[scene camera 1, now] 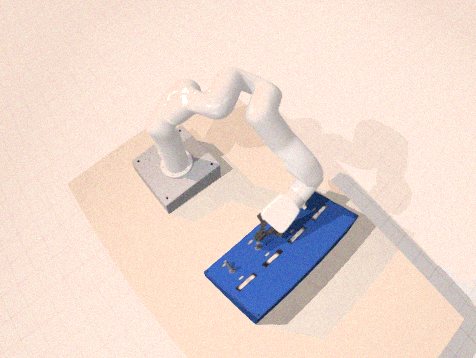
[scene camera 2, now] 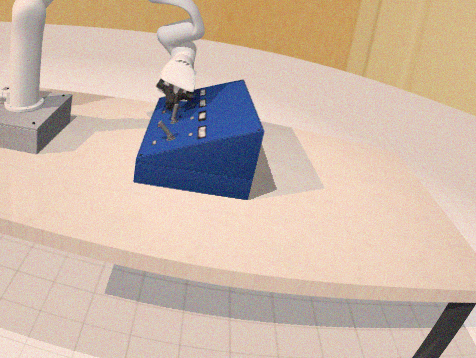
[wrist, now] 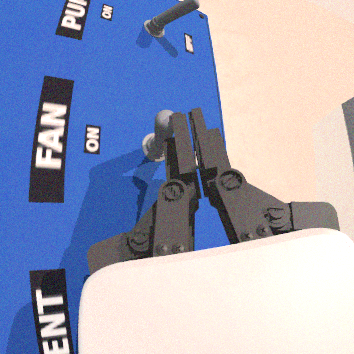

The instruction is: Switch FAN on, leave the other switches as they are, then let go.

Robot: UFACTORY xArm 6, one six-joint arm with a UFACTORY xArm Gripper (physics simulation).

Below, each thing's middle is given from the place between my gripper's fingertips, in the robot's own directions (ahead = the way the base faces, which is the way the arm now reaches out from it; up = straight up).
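Labels:
You'd find the blue switch panel [scene camera 2: 216, 138] 50 mm below my hand, 50 mm to the left of it and 90 mm ahead of it.

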